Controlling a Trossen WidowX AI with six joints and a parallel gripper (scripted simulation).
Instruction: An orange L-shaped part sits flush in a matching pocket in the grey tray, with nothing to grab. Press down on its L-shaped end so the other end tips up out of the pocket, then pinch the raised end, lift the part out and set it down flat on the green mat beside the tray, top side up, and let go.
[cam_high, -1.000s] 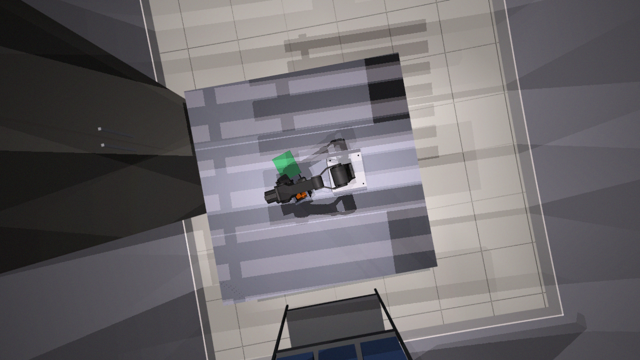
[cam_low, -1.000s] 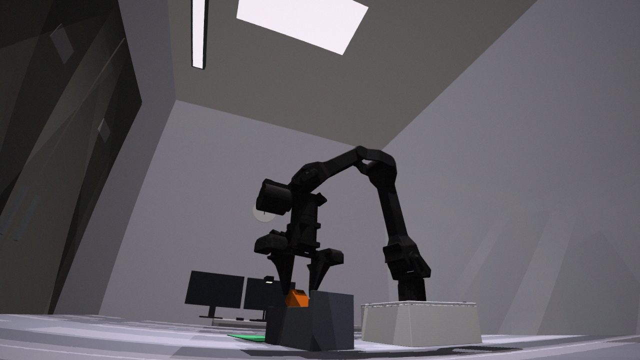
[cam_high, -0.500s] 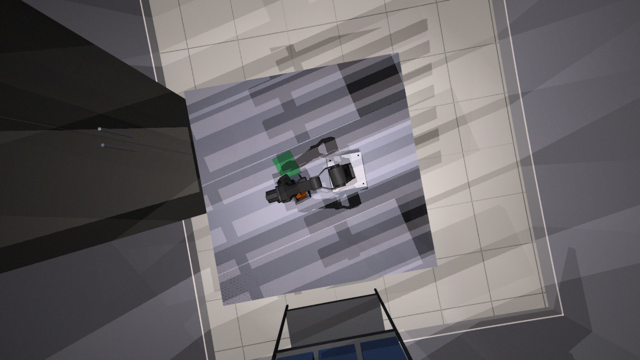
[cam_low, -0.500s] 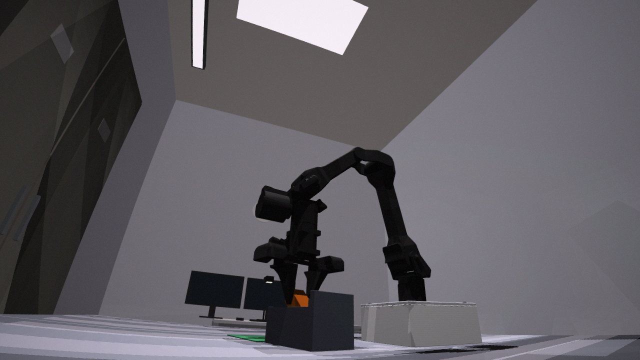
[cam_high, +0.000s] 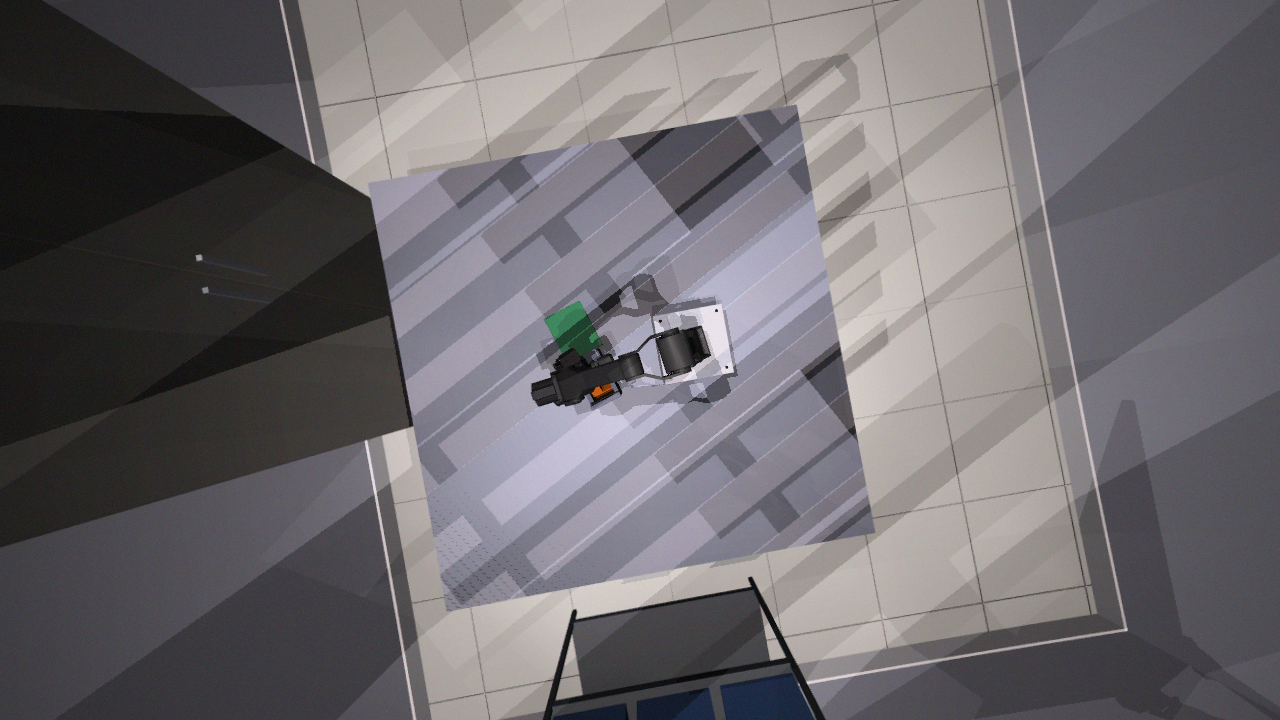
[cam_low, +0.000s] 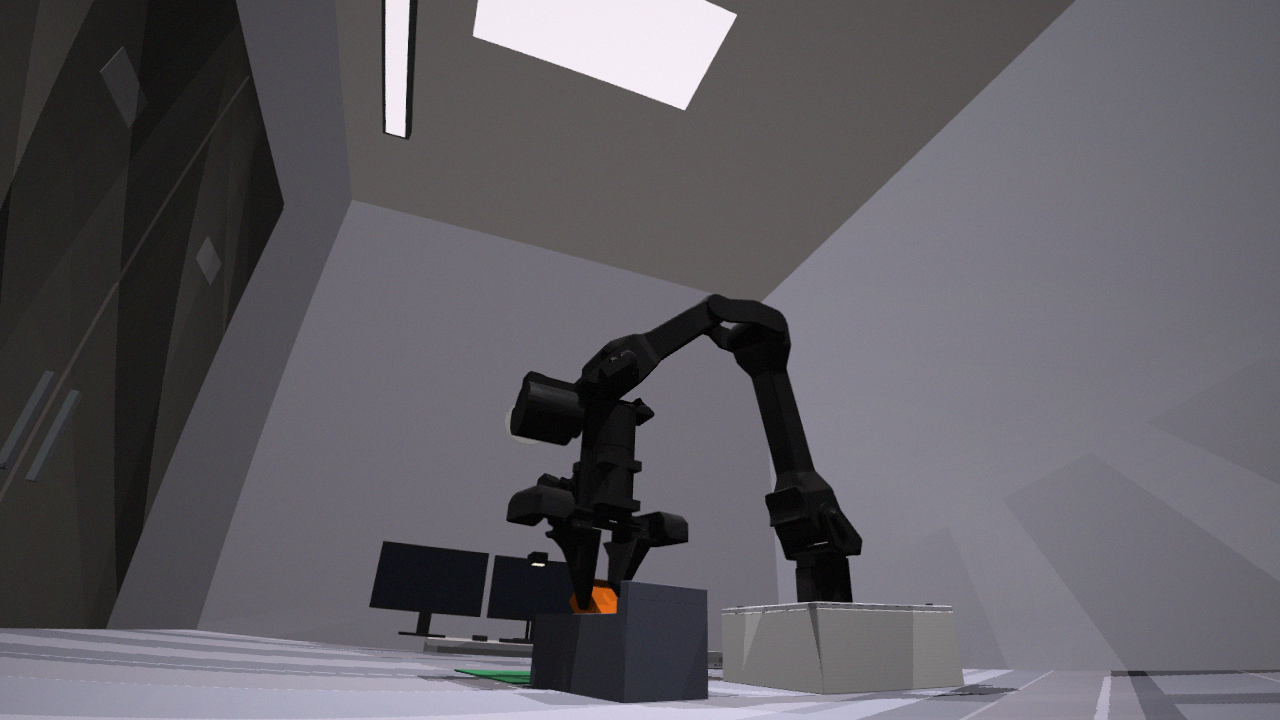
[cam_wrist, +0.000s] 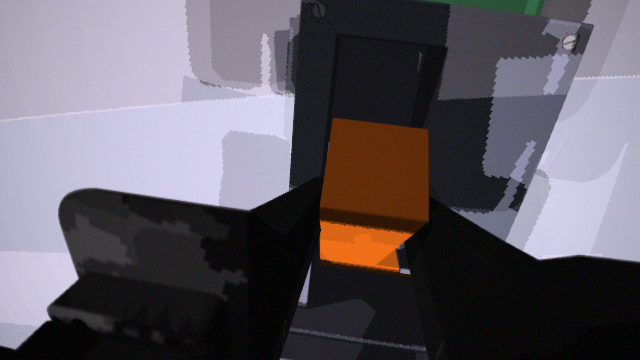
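My gripper tip is 150 mm to the left of the green mat and 80 mm above it. The rest, counted from my gripper tip: orange L-shaped part 20 mm behind, 30 mm to the left, 30 mm below.
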